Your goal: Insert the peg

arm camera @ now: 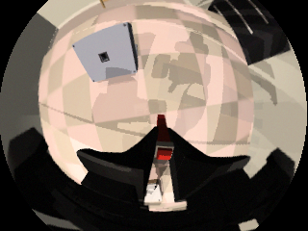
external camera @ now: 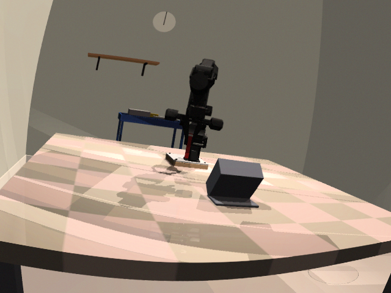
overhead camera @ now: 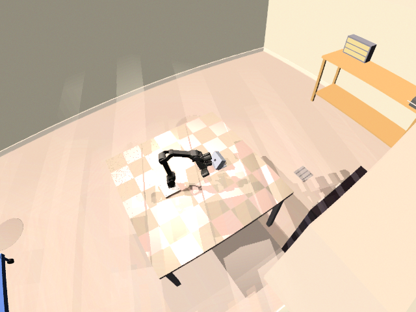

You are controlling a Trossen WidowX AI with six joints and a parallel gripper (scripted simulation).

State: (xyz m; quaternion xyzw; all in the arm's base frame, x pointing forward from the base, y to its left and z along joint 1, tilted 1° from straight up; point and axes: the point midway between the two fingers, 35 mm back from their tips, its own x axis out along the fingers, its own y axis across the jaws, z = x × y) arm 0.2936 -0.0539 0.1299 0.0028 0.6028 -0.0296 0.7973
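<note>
The sloped panel lies 160 mm ahead of my gripper tip, 130 mm to the left of it and 60 mm below it. Also, from my gripper tip: red peg 20 mm above.
</note>
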